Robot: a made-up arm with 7 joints.
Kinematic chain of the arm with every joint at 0, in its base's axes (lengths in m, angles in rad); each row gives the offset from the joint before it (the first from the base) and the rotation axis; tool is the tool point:
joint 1: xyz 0 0.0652 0 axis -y
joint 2: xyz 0 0.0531 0 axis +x
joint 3: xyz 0 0 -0.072 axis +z
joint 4: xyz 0 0 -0.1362 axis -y
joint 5: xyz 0 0 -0.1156 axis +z
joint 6: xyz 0 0 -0.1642 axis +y
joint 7: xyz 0 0 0 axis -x
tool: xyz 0 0 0
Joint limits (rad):
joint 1: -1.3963..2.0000
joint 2: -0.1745..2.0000
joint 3: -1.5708..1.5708
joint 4: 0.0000..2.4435
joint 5: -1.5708..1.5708
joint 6: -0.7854..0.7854
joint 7: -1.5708..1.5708
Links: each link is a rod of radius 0.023 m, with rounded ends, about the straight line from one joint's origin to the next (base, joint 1, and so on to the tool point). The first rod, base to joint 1, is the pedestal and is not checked.
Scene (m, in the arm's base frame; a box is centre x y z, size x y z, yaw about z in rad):
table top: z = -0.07
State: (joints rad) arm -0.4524 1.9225 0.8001 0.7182 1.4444 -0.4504 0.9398
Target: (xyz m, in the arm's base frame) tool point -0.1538 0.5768 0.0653
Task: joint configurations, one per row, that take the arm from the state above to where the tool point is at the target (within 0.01 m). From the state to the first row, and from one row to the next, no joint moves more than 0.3 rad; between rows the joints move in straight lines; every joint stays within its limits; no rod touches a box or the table.
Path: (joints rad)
1: -0.1807 1.9216 0.8025 0.5997 1.4444 -0.4504 0.9398
2: 0.0910 1.9207 0.8049 0.4812 1.4444 -0.4504 0.9398
3: 0.3626 1.9199 0.8073 0.3627 1.4444 -0.4504 0.9398
4: 0.6343 1.9190 0.8097 0.2443 1.4444 -0.4504 0.9398
5: 0.9060 1.9181 0.8121 0.1258 1.4444 -0.4504 0.9398
6: 1.1777 1.9172 0.8145 0.0073 1.4444 -0.4504 0.9398

